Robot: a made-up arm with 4 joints.
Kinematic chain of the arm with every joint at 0, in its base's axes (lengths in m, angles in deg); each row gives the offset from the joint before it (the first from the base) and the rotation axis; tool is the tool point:
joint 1: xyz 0 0 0.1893 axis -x
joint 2: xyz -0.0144 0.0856 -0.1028 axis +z
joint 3: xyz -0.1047 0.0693 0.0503 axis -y
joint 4: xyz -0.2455 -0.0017 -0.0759 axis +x
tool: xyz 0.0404 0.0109 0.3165
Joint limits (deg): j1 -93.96..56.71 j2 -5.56..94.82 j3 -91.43..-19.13 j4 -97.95..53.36
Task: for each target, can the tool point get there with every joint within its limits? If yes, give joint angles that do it. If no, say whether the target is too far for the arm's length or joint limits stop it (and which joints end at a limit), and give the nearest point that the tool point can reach.
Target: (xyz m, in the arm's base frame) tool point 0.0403 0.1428 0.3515
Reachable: yes | joints 39.38 42.71 -65.18 32.76
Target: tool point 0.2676 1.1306 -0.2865
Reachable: no: too far | nearest point -0.0534 0.4457 0.0017 | short by 0.809 m
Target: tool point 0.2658 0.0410 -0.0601
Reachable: no: joint limits stop it (at a limit: joint 1, joint 2, joint 3, joint 4) | nearest point 0.1865 -0.1186 0.0238 | short by 0.197 m
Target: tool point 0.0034 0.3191 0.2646
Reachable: yes | joints 22.78 19.48 -78.67 -15.60
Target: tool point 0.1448 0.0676 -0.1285
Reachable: no: joint limits stop it (at a limit: joint 1, joint 3, joint 4) | nearest point 0.1003 -0.1151 -0.0269 | short by 0.214 m
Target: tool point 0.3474 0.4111 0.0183
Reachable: no: joint limits stop it (at a limit: joint 2, joint 3) | nearest point 0.1081 0.3050 0.0624 | short by 0.265 m
